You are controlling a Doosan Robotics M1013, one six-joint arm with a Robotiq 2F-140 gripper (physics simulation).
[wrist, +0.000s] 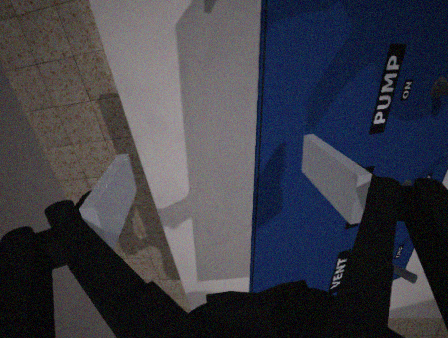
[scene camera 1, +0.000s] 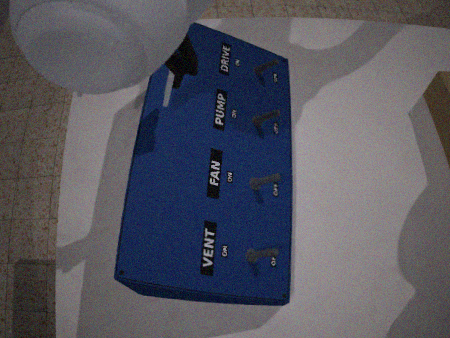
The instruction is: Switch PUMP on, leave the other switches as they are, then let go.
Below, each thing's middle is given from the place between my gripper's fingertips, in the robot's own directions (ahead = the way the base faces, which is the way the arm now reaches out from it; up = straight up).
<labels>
Now: the blue switch panel (scene camera 1: 192,216) 140 mm behind my hand, 30 mm to the left of it and 130 mm below it.
</labels>
